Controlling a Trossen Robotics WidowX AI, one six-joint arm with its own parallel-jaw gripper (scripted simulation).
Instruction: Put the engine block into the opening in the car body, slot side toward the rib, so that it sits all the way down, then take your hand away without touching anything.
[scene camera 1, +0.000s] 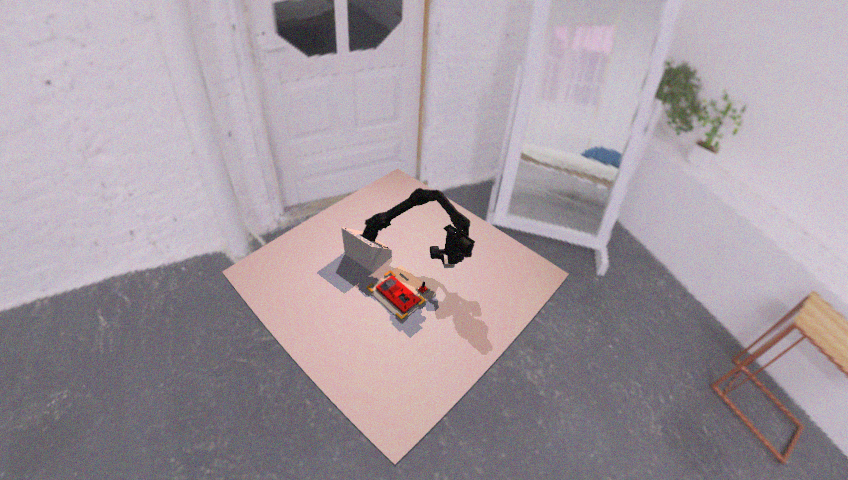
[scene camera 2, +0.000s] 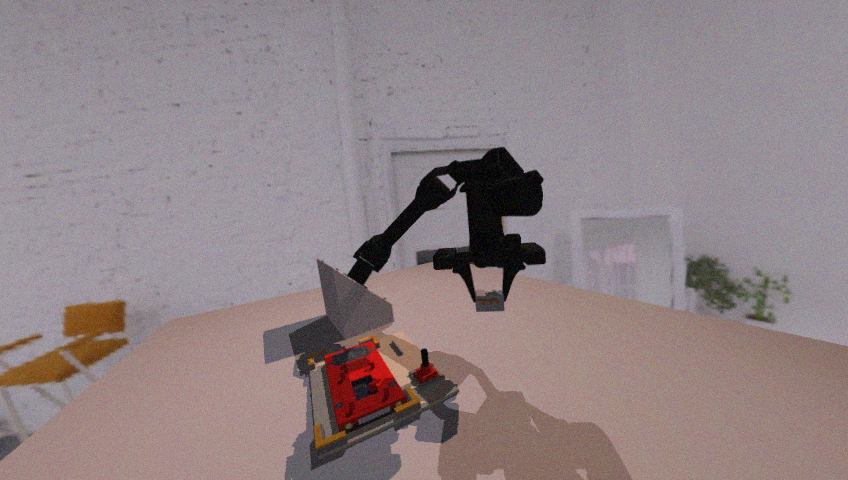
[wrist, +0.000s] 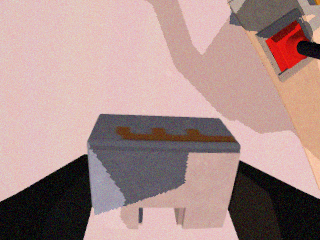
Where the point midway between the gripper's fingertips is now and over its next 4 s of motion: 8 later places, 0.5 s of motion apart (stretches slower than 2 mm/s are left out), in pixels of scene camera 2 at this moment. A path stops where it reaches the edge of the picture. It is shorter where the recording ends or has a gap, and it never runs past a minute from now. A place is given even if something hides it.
My gripper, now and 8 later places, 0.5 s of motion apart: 489, 301; 488, 309; 489, 309; 489, 309; 492, 316; 492, 329; 492, 343; 492, 353; 492, 354
